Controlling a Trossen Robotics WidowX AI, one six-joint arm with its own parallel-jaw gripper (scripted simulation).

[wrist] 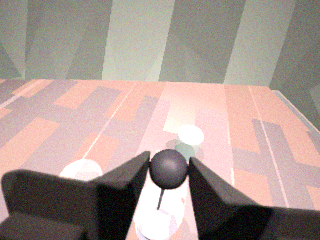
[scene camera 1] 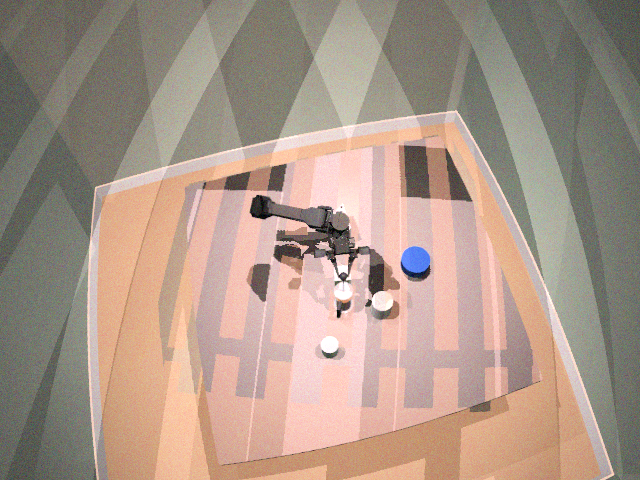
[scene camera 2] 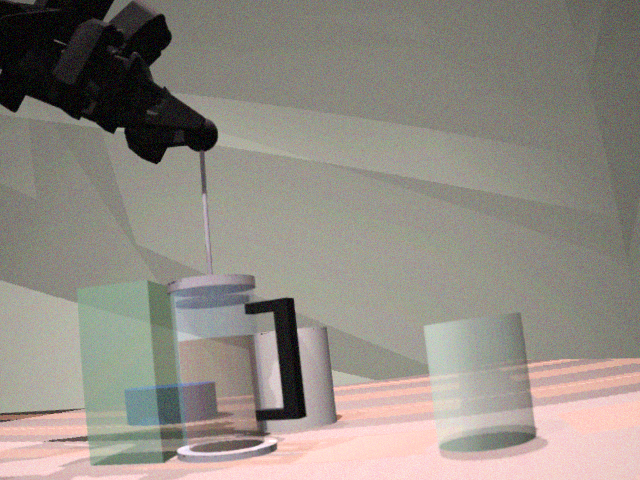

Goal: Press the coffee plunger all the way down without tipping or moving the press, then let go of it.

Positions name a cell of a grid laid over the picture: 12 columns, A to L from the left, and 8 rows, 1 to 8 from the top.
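My gripper (scene camera 2: D3), (wrist: G6), (scene camera 1: G5). Coffee press (scene camera 2: E6). Blue disc (scene camera 1: H5); out of frame in the wrist view.
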